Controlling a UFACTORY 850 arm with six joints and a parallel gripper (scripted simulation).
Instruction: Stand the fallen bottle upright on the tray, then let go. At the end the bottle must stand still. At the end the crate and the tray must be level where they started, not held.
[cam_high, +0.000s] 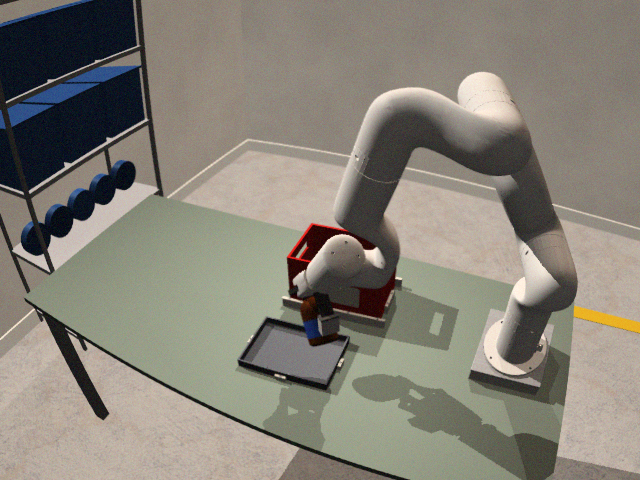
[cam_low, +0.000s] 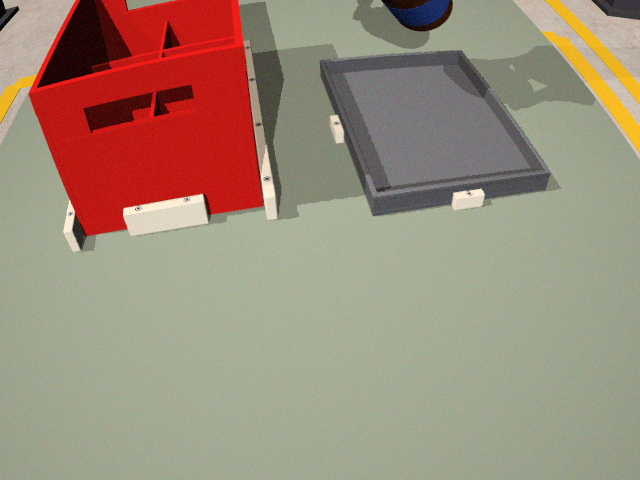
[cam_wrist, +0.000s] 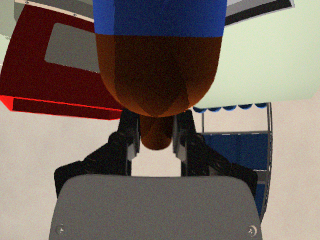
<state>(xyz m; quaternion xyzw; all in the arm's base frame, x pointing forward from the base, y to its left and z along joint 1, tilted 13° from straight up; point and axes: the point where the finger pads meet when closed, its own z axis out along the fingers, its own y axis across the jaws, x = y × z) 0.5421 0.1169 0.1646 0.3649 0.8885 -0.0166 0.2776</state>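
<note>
Now: the bottle 40 mm below my hand, 30 mm behind it and 20 mm to the left of it. Round my hand: grey tray: 200 mm below, 40 mm to the left, 30 mm ahead; then red crate: 240 mm to the right, 120 mm below, 20 mm ahead.
</note>
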